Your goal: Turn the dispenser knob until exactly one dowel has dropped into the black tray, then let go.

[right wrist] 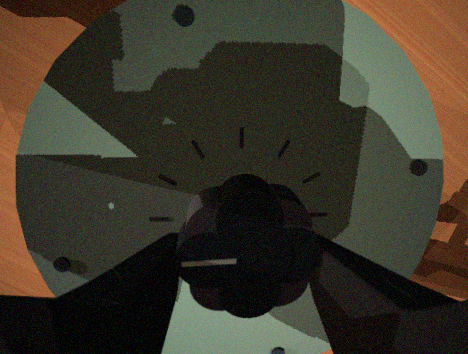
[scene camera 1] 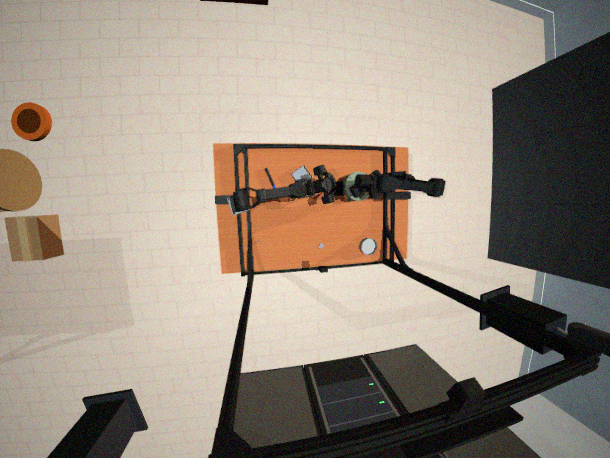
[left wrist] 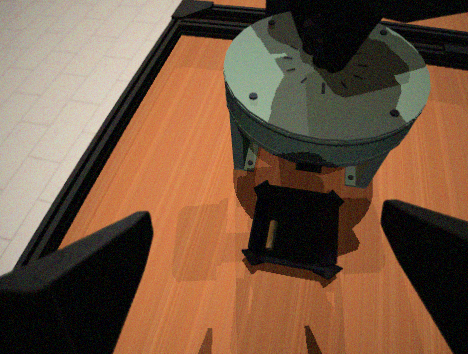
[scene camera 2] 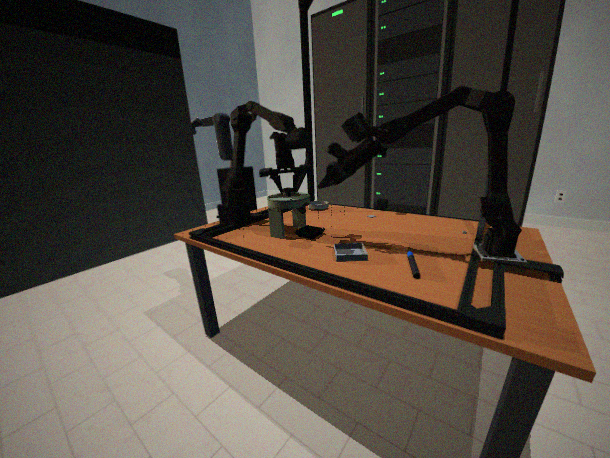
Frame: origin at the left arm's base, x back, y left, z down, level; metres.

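Seen in the pictures: left gripper, fingertip midpoint: (left wrist: 265,217) (scene camera 2: 322,185); right gripper, fingertip midpoint: (right wrist: 243,246) (left wrist: 319,54) (scene camera 2: 288,193); left arm's base, origin of the base link: (scene camera 2: 498,251); right arm's base, origin of the base link: (scene camera 1: 398,179) (scene camera 2: 233,205).
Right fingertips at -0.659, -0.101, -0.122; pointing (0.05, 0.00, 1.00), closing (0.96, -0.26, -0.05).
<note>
Offsets run from my right fingertips to a thing's middle, as dx, dy, dz.
The round green dispenser {-0.002, -0.007, +0.024} (scene camera 1: 354,176) (scene camera 2: 276,223) (left wrist: 310,120) (right wrist: 400,125) stands on its legs. In the right wrist view, its dark lobed knob {-0.002, -0.007, -0.013} (right wrist: 247,240) has a pale line pointing left. My right gripper (scene camera 2: 289,189) (right wrist: 243,246) is shut on the knob from above, one finger on each side; it hides the knob in the left wrist view. The black tray {+0.084, +0.014, +0.142} (scene camera 2: 310,231) (left wrist: 310,225) lies on the table by the dispenser's opening. One tan dowel {+0.087, +0.036, +0.148} (left wrist: 271,235) lies inside, near the tray's left wall. My left gripper (scene camera 2: 321,185) (left wrist: 265,217) is open and empty, above the table and facing the tray.
A grey open box {+0.263, +0.148, +0.144} (scene camera 1: 301,173) (scene camera 2: 351,258) and a blue-tipped black marker {+0.442, +0.180, +0.146} (scene camera 1: 270,177) (scene camera 2: 414,267) lie on the table. A round pale dish {-0.015, -0.398, +0.138} (scene camera 1: 368,246) (scene camera 2: 318,205) and a small grey piece {+0.274, -0.293, +0.153} (scene camera 1: 321,246) (scene camera 2: 371,216) lie farther off. A black frame (left wrist: 107,135) edges the table.
</note>
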